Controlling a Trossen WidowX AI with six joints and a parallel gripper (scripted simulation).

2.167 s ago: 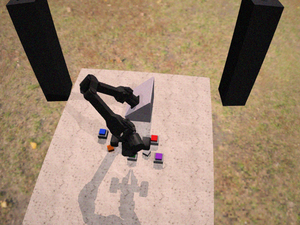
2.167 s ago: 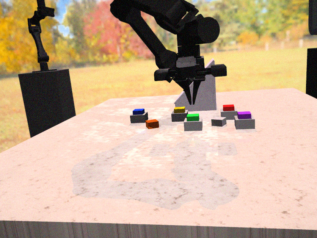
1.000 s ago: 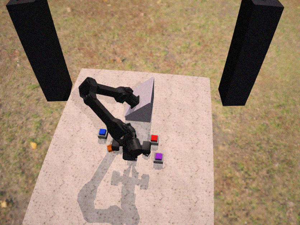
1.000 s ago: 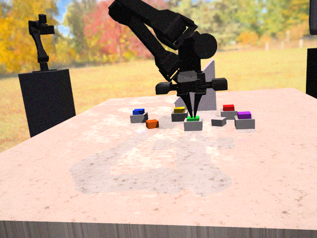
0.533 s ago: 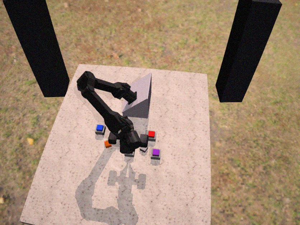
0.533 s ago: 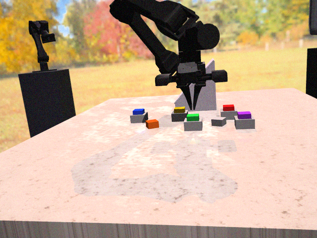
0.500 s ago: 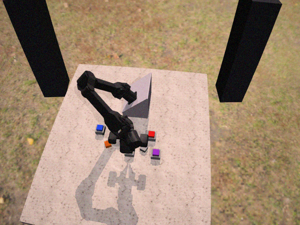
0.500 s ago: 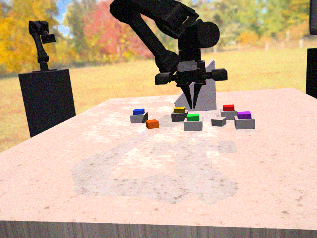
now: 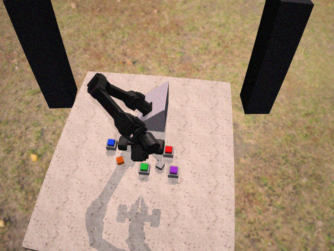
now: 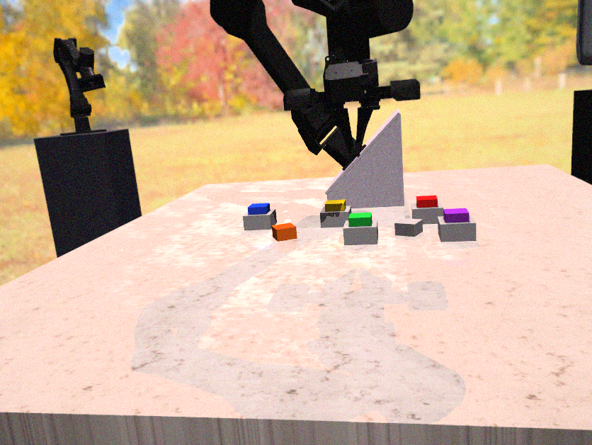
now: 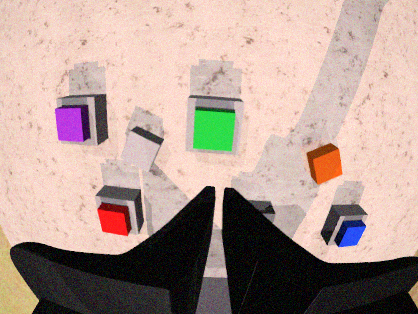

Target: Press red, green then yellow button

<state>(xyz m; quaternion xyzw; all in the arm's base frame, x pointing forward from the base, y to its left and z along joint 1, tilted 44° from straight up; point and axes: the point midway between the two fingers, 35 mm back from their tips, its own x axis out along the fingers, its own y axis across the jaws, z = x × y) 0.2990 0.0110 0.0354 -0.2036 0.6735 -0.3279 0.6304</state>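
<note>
My gripper tip is now 11 cm past the yellow button, 3 cm to the left of it and 9 cm above it. From my gripper tip the other things lie so: purple button (3 cm ahead, 14 cm to the left, 9 cm below); grey block (1 cm behind, 7 cm to the left, 11 cm below); green button (1 cm ahead, 9 cm below).
</note>
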